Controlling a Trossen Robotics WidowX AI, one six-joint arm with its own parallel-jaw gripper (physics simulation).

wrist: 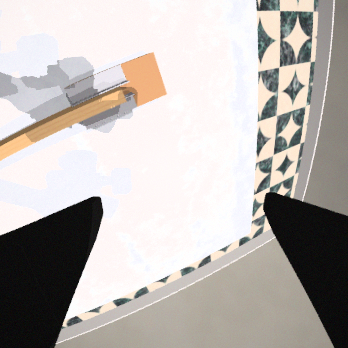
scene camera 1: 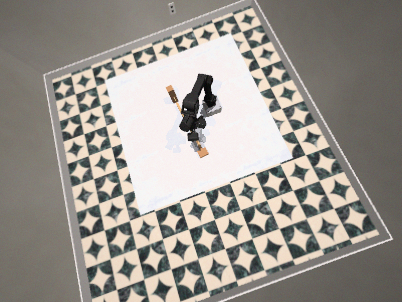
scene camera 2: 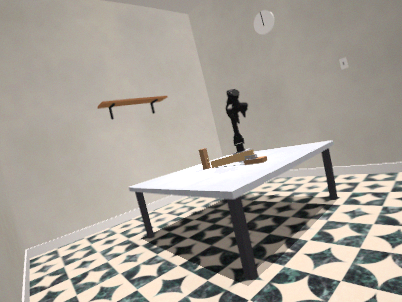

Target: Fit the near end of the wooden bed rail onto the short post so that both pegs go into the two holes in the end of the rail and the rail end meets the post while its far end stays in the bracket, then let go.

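Seen in the pictures: gripper, between the fingertips: [wrist: 184, 202] [scene camera 2: 242, 120]; arm's base, origin of its link: [scene camera 1: 210, 103] [scene camera 2: 241, 151].
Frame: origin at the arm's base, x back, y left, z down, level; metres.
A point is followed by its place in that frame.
The wooden rail [scene camera 1: 178, 108] {x -0.271, y -0.063, z 0.016 m} [scene camera 2: 232, 159] {x -0.245, y 0.115, z 0.029 m} [wrist: 60, 120] {x -0.219, y 0.213, z -0.014 m} runs from beside the post to the bracket. The short post [scene camera 1: 172, 96] {x -0.283, y -0.162, z -0.025 m} [scene camera 2: 204, 158] {x -0.298, y -0.166, z -0.016 m} stands upright; in the second scene view a narrow gap shows between it and the rail's low end. Small peg-like marks show on the post's rail side. The far end lies at the bracket's orange block [scene camera 1: 202, 153] {x -0.207, y 0.368, z 0.044 m} [scene camera 2: 256, 160] {x -0.241, y 0.349, z 0.057 m} [wrist: 150, 80] {x -0.205, y 0.371, z 0.044 m}, beside thin pale plates; its exact seating is unclear. My gripper [wrist: 184, 202] {x -0.232, y 0.293, z -0.250 m} is open and empty, high above the table towards the bracket end. The arm hides the rail's middle in the first scene view.
The white table [scene camera 1: 240, 135] {x 0.145, y 0.326, z 0.080 m} [scene camera 2: 185, 185] {x -0.767, y 0.172, z 0.080 m} [wrist: 200, 125] {x -0.331, y 0.479, z 0.080 m} stands on a patterned tile floor. The arm's base [scene camera 1: 212, 107] {x -0.002, y 0.041, z -0.001 m} is beside the rail, and the arm reaches over it. A wooden wall shelf [scene camera 2: 132, 102] hangs beyond the table.
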